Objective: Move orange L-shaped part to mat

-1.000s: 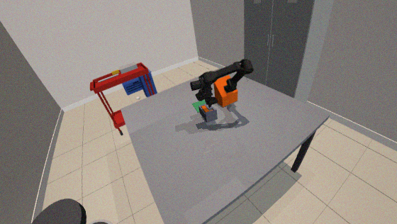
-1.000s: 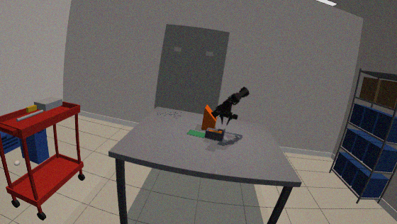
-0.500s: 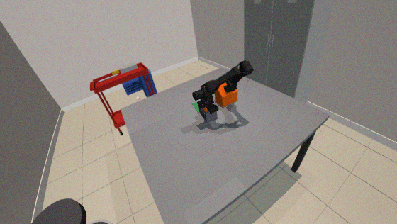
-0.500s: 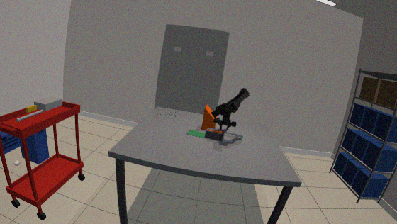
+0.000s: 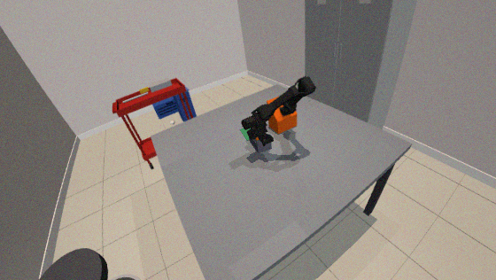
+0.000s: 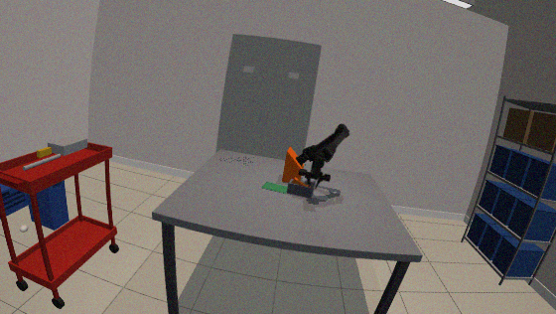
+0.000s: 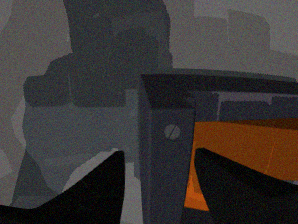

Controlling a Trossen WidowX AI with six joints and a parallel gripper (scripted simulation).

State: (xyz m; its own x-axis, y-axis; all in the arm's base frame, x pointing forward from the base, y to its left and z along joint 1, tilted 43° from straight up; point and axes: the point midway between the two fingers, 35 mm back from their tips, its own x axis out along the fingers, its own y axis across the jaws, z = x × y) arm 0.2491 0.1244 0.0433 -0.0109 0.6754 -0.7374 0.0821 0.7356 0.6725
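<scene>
Now: the orange L-shaped part 10 mm behind my gripper tip and 50 mm to the right of it. From my gripper tip the other things lie so: green mat 30 mm behind, 220 mm to the right, 60 mm below.
</scene>
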